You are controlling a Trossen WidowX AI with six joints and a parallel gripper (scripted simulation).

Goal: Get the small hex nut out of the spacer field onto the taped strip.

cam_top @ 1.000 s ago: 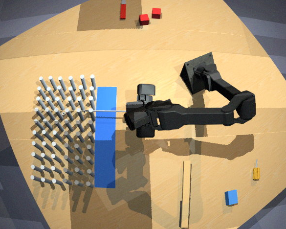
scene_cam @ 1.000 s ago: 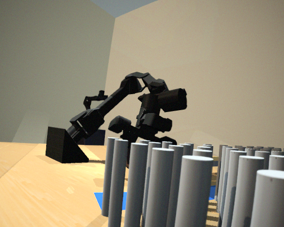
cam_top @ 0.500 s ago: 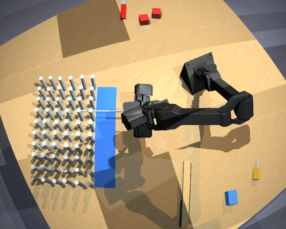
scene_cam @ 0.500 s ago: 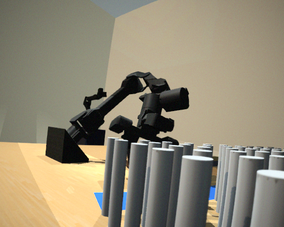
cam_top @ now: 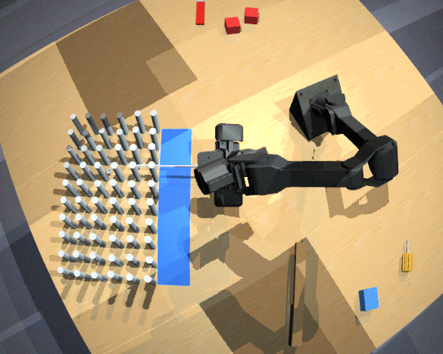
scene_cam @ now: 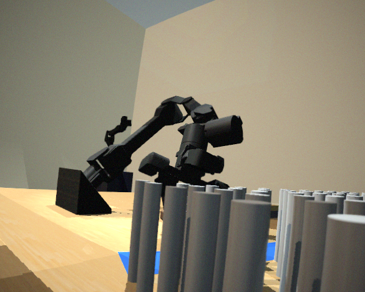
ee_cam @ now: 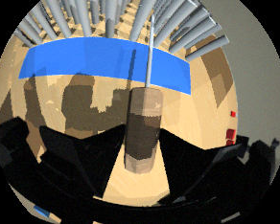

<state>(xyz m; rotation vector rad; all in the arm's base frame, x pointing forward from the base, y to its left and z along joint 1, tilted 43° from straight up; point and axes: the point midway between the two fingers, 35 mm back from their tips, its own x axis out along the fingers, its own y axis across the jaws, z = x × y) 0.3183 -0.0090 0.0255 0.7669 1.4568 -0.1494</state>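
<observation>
My gripper tip is 140 mm short of the blue taped strip, 40 mm above it and 20 mm to the right of it. Round my gripper tip: thin metal hook tool 90 mm ahead, 60 mm to the right; then blue block 500 mm to the left, 140 mm behind, 20 mm below; then yellow-handled screwdriver 490 mm to the left, 300 mm behind, 20 mm below.
</observation>
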